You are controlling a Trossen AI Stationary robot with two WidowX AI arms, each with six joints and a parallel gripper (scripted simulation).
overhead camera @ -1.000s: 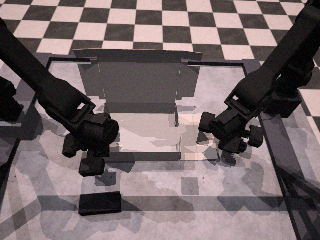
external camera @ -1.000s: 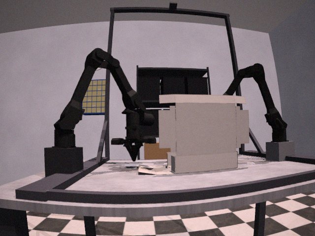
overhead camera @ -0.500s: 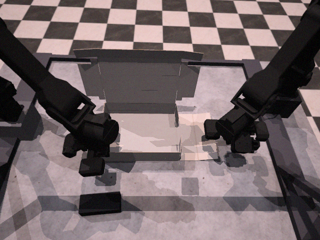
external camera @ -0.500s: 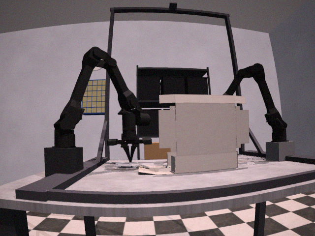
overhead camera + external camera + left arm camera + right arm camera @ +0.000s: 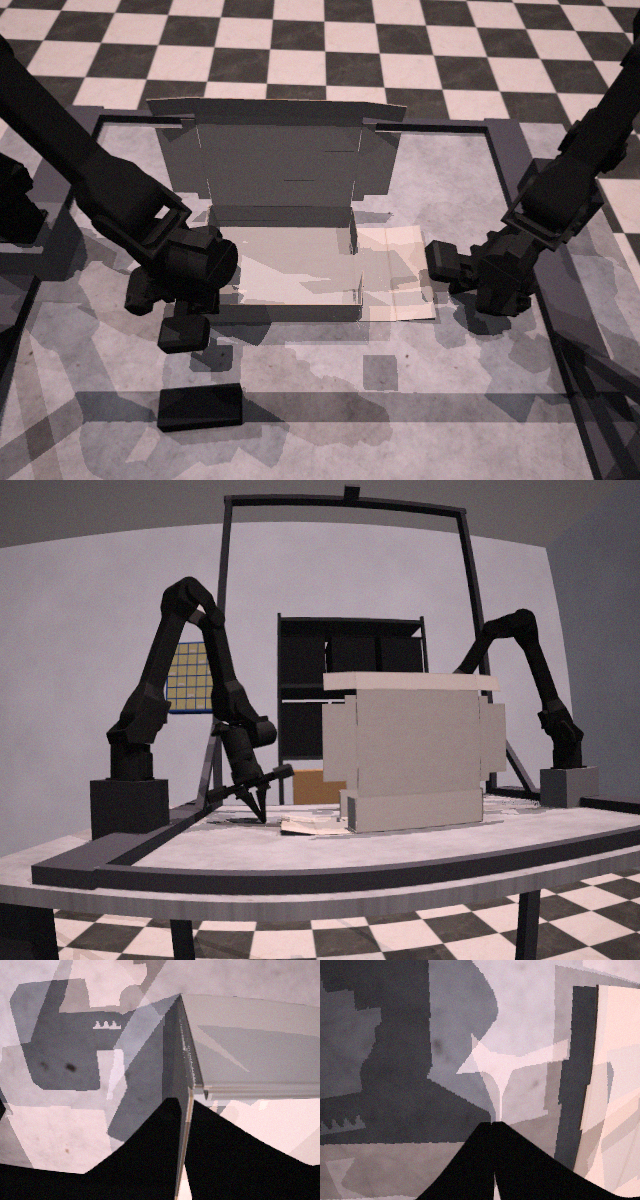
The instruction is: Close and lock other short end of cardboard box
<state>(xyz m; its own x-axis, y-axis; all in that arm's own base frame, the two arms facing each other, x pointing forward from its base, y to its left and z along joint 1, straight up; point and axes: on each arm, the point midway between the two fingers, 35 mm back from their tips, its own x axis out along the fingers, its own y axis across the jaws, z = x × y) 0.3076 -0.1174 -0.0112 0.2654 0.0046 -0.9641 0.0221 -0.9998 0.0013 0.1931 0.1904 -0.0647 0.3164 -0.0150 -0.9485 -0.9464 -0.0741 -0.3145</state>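
Right now the black block is 14 cm behind my left hand, 6 cm below it and 2 cm to the left of it.
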